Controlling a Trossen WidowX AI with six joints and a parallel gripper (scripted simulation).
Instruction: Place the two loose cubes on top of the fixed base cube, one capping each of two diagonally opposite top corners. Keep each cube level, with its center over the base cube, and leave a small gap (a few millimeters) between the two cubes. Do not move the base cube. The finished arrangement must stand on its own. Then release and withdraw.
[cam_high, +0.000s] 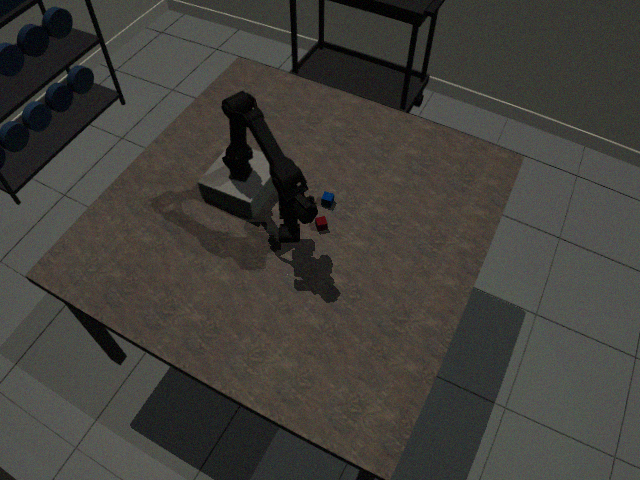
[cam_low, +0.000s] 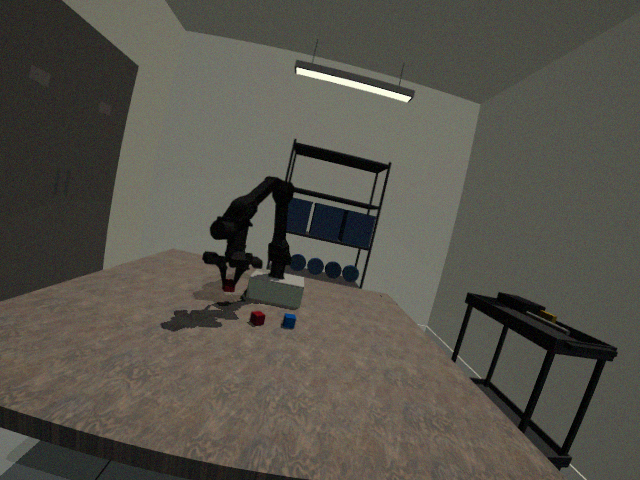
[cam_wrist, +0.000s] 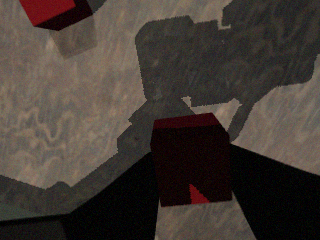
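My gripper tip is 5 cm short of the blue cube, 21 cm to the right of it and 7 cm above it.
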